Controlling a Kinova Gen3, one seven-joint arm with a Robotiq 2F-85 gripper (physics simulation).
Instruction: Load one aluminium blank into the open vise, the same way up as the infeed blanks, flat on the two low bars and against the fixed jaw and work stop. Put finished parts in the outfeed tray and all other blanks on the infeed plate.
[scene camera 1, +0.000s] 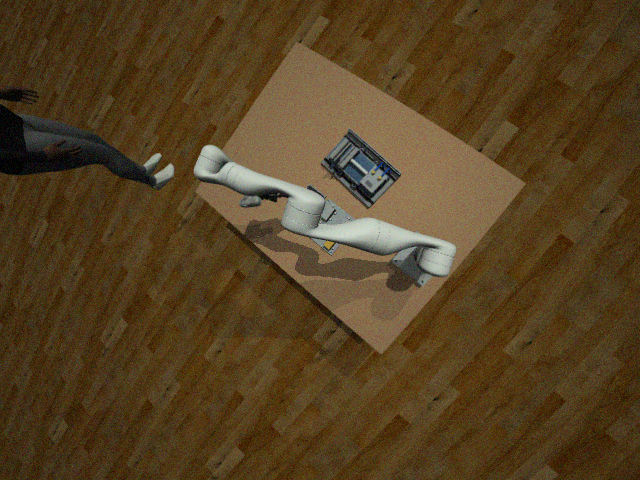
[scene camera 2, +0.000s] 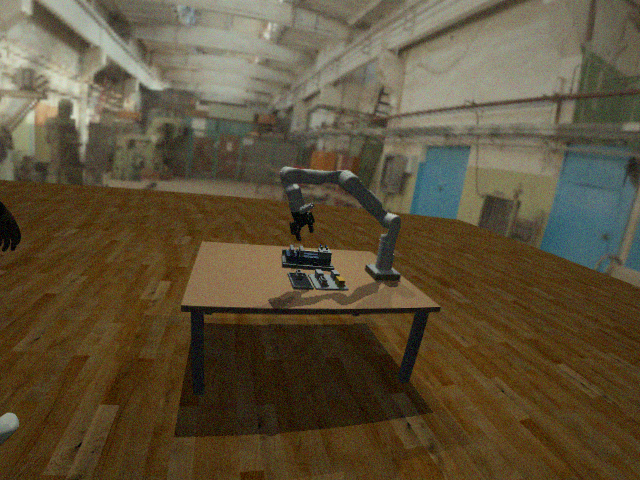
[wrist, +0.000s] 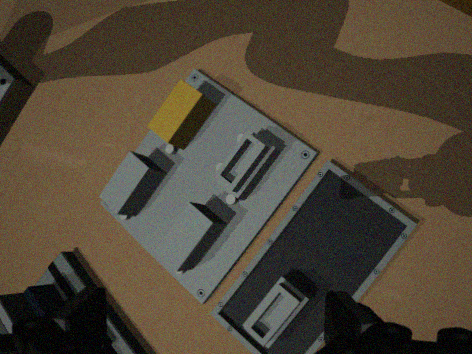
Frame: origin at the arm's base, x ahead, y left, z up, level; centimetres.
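Seen in the pictures: gripper, between the fingertips: (scene camera 1: 285, 198) (scene camera 2: 305, 236) (wrist: 215, 315); arm's base, origin of its link: (scene camera 2: 382, 267).
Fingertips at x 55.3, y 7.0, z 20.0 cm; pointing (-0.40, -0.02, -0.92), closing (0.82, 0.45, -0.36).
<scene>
Pixels of each thing's top centre, then the offset from my fingertips to it. "spot": a spot on its surface instead.
- light grey infeed plate, a spot on its surface: (wrist: 230, 115) (scene camera 2: 334, 287) spot: dy +9.8, dx -14.8, dz -23.3 cm
- yellow block, centre of its top: (wrist: 174, 110) (scene camera 2: 340, 278) dy +7.5, dx -18.9, dz -19.7 cm
- pocketed part, centre of its top: (wrist: 271, 315) dy -4.7, dx -0.8, dz -20.0 cm
- vise, centre of its top: (scene camera 1: 357, 162) (scene camera 2: 309, 248) dy -26.3, dx -14.0, dz -14.2 cm
My gripper (scene camera 1: 271, 196) (scene camera 2: 305, 233) (wrist: 215, 315) is open and empty, high above the table. In the wrist view, the light grey infeed plate (wrist: 230, 115) (scene camera 2: 336, 287) bears two plain grey blanks, one at left (wrist: 127, 175) and one nearer the fingers (wrist: 185, 235). A pocketed, stepped grey part (wrist: 250, 157) and a yellow block (wrist: 175, 112) (scene camera 2: 339, 280) also stand on it. The dark outfeed tray (wrist: 282, 225) holds one pocketed part (wrist: 289, 312) at its near end. The vise (scene camera 1: 369, 180) (scene camera 2: 310, 256) shows partly at lower left (wrist: 70, 277); whether it holds a blank is unclear.
The vise stands beyond the plate and tray in the second scene view. The arm's base (scene camera 1: 408, 266) (scene camera 2: 382, 272) is at the table's right. The arm hides part of the plate from above. A person (scene camera 1: 77, 144) (scene camera 2: 7, 227) is beyond the table's left side.
</scene>
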